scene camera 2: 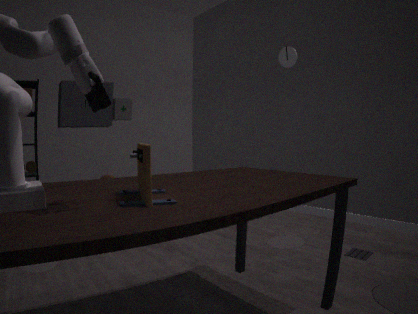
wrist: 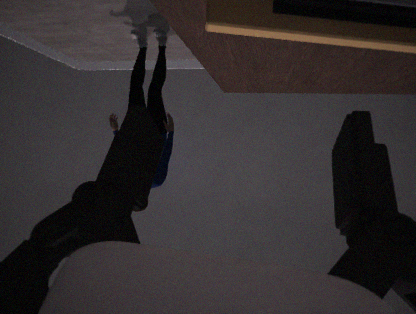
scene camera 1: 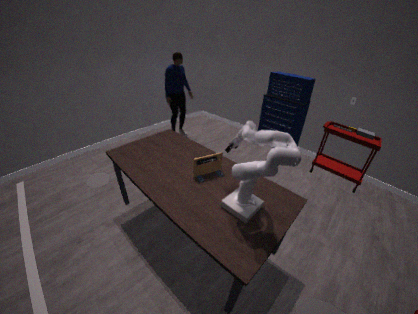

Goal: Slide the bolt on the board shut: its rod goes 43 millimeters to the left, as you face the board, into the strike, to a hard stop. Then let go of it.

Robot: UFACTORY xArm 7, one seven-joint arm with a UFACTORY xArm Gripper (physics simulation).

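Frame: origin at the arm's base, x ahead, y left, z up, level; millimetres.
Where they show: gripper, between the fingertips: (scene camera 2: 102,108) (wrist: 240,127) (scene camera 1: 230,149); arm's base, origin of its link: (scene camera 2: 11,187) (scene camera 1: 243,200).
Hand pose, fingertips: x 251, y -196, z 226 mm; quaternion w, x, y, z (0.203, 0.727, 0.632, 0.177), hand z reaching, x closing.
Things, the pixels of their centre, and the offset from my fingertips. "spot": a spot on its surface instead. Level surfaces: height alone.
- upright orange-yellow board, middle of its body: (scene camera 2: 143,171) (scene camera 1: 208,164) dx +168, dy +47, dz -191 mm
- dark bolt, middle of its body: (scene camera 2: 134,154) (scene camera 1: 207,161) dx +153, dy +76, dz -138 mm
- dark strip, a spot on its surface: (wrist: 345,12) spot: dx +158, dy +50, dz -126 mm
- dark brown table, height of its surface: dz -279 mm
The upright orange-yellow board (scene camera 1: 210,168) (scene camera 2: 145,177) (wrist: 240,14) stands on blue-grey feet (scene camera 1: 202,178) (scene camera 2: 161,202) on the table. The dark bolt (scene camera 1: 206,160) (scene camera 2: 139,155) is near the top of its face; small parts stick out toward the arm's side in scene camera 2. In the wrist view part of a dark strip (wrist: 345,12) shows on the board at the upper right. The rod's exact position and the strike cannot be made out. My gripper (scene camera 1: 228,149) (scene camera 2: 102,106) (wrist: 240,127) is open and empty, above the board and apart from it, on the arm's side.
The dark brown table (scene camera 1: 165,165) (scene camera 2: 225,192) (wrist: 300,72) carries the board and the arm's white base (scene camera 1: 242,207). A person (scene camera 1: 175,82) (wrist: 162,165) stands beyond the table's far end. A blue cabinet (scene camera 1: 287,107) and a red trolley (scene camera 1: 337,168) stand behind the arm.
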